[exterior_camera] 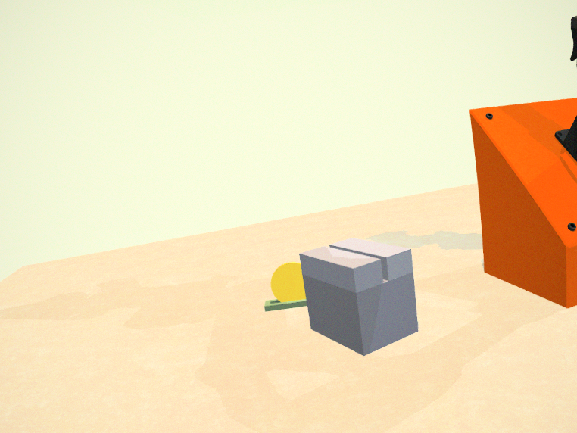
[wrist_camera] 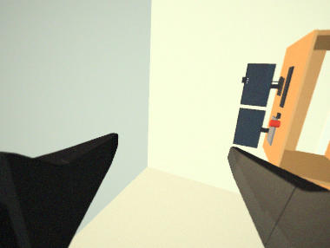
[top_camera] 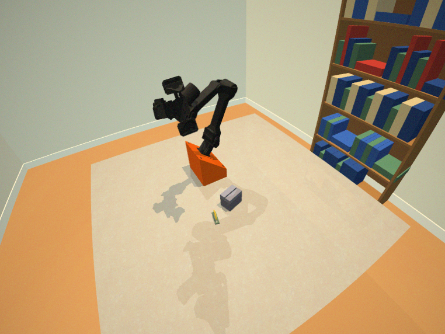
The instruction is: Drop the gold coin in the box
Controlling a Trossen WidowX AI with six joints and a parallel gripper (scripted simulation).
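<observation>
My gripper tip is 520 mm above the coin, 50 mm to the right of it and 20 mm short of it.
</observation>
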